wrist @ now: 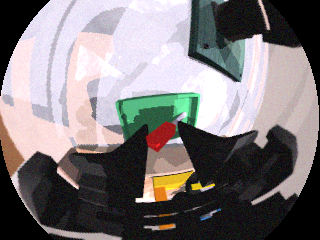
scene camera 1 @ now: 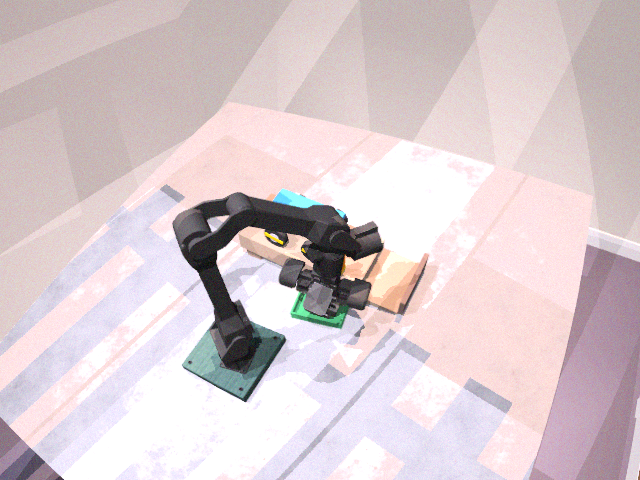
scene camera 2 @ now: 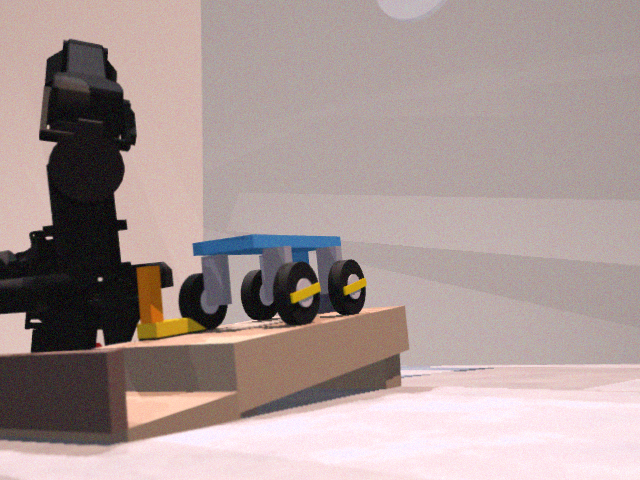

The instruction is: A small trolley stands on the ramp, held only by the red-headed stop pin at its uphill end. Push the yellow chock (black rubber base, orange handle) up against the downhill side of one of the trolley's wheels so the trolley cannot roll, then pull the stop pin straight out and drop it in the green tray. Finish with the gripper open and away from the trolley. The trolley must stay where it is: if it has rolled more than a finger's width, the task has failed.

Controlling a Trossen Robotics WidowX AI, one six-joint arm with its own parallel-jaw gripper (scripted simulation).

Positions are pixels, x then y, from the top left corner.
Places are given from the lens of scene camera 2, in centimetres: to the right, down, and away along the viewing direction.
blue-topped trolley (scene camera 2: 286, 284): -3, 4, 54
yellow chock (scene camera 2: 152, 326): -15, 8, 55
